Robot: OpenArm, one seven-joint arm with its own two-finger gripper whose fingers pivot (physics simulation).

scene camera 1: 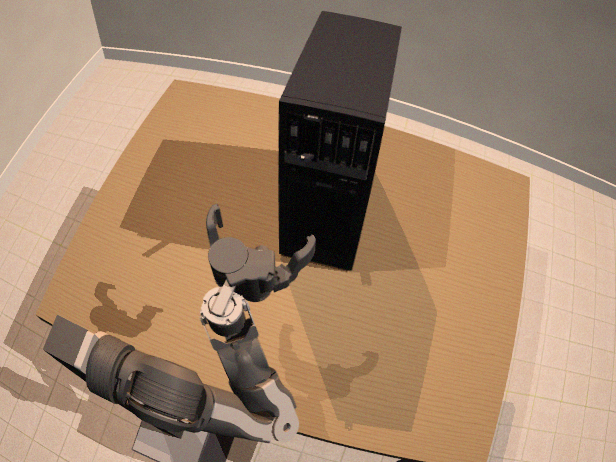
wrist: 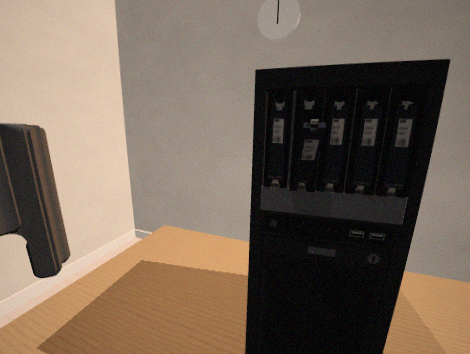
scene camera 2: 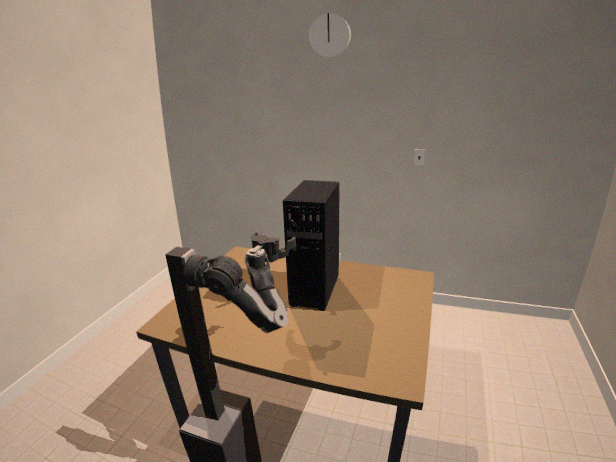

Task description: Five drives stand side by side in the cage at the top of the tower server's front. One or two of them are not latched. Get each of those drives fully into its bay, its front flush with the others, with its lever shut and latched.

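Note:
The black tower server [scene camera 1: 317, 215] [scene camera 2: 307, 275] [wrist: 320, 300] stands upright, five drives side by side at the top of its front. In the wrist view the second drive from the left [wrist: 308, 150] has its lever [wrist: 314, 125] tilted out, its label lower than the others. Whether its body stands proud is unclear. The first drive [wrist: 277, 160], third drive [wrist: 335, 162], fourth drive [wrist: 367, 162] and fifth drive [wrist: 401, 167] look even, levers upright. My gripper [scene camera 1: 263, 225] [scene camera 2: 275, 240] is open and empty, in front of the tower and to its left, below the drives. One finger shows at the wrist view's left edge.
The tower stands on the wooden table [scene camera 1: 480, 210] [scene camera 2: 400, 300] [wrist: 195, 240]. A grey ledge [wrist: 332, 206] runs under the drives. The arm [scene camera 1: 250, 360] [scene camera 2: 262, 280] reaches in from the front left, from its black post [scene camera 2: 192, 320]. A wall is behind the table.

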